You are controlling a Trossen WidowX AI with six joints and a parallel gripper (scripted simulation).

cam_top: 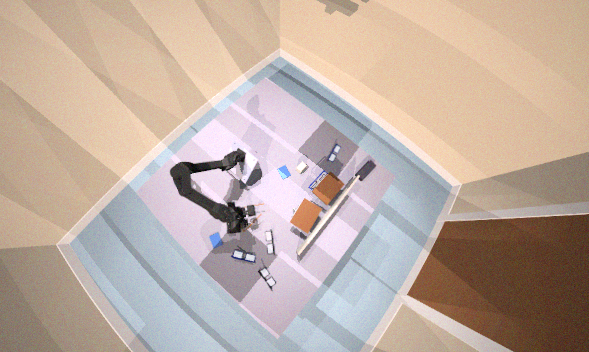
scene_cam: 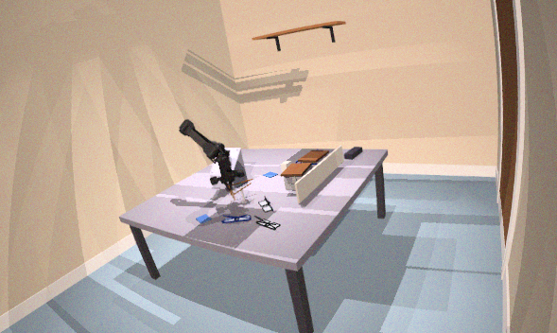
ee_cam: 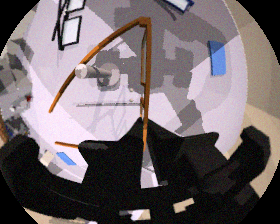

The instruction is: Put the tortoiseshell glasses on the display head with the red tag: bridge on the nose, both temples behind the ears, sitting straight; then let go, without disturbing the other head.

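Right now my gripper tip is 8 cm short of the small stand and 3 cm above it. The rest, counted from my gripper tip: long beige board: 43 cm ahead, 31 cm to the left; then display head: 29 cm ahead, 21 cm to the left; then white cube: 46 cm to the left, 12 cm ahead, 3 cm below.
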